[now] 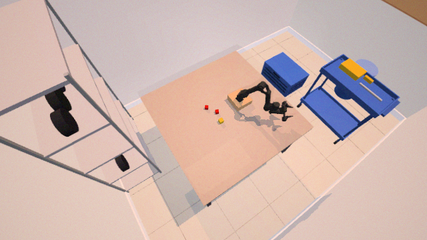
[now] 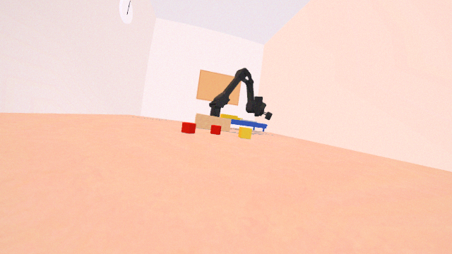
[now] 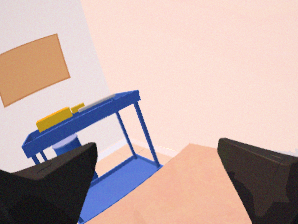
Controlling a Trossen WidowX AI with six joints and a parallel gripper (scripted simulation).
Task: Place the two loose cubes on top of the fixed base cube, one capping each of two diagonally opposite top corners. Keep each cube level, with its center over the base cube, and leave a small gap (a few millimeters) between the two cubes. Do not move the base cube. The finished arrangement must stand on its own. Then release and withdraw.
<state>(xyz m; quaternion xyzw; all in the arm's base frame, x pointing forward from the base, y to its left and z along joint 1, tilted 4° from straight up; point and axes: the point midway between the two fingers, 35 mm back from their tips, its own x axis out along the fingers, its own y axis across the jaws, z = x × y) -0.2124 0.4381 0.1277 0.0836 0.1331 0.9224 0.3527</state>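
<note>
My gripper tip is 540 mm short of the yellow cube, 410 mm to the left of it and 140 mm above it.
</note>
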